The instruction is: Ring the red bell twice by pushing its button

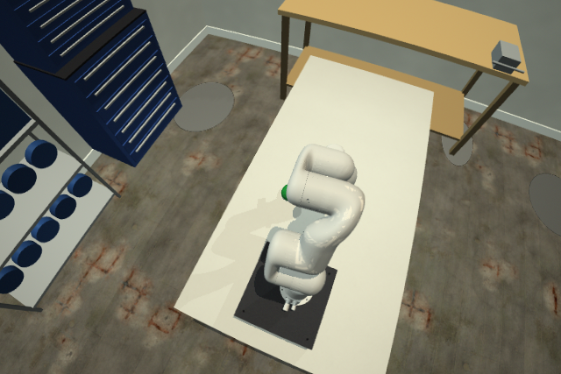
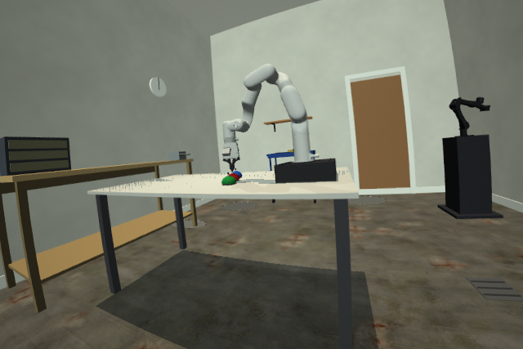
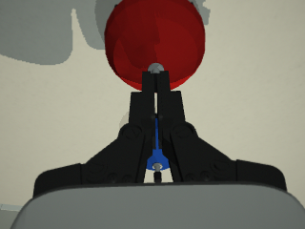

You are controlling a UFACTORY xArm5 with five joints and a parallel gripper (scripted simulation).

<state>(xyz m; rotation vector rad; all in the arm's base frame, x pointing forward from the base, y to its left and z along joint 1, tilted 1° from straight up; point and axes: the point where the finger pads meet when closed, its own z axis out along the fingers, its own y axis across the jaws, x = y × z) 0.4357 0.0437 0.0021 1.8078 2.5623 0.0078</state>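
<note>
Right now the red bell is 5 cm below my hand. From my hand the other things lie so: blue bell: 13 cm to the right, 5 cm below, 5 cm ahead; green bell: 13 cm to the left, 5 cm below, 5 cm behind.
</note>
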